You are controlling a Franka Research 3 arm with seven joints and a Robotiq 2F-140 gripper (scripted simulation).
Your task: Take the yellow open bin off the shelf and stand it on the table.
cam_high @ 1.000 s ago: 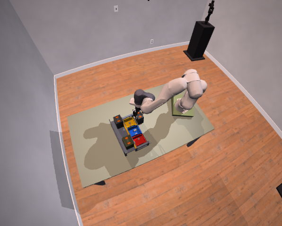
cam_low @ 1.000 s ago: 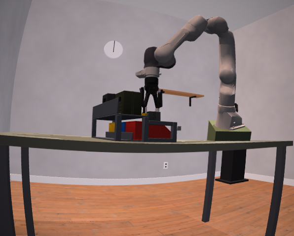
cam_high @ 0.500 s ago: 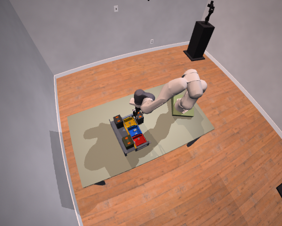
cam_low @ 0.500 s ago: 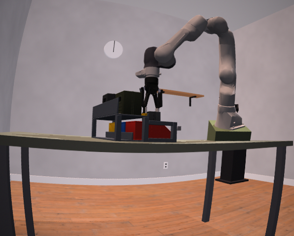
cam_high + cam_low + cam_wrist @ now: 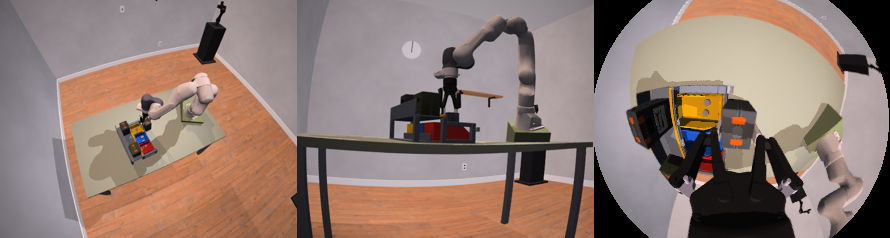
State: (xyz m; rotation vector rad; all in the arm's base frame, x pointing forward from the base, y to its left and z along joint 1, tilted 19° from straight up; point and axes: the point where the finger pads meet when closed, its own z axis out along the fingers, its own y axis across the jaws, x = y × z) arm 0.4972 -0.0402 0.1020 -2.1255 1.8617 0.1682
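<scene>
Right now the black box is 5 cm below my hand. Round my hand: yellow bin (13 cm ahead, 9 cm below, 1 cm to the left); then red bin (24 cm to the left, 10 cm ahead, 9 cm below); then blue bin (12 cm to the left, 11 cm ahead, 9 cm below).
</scene>
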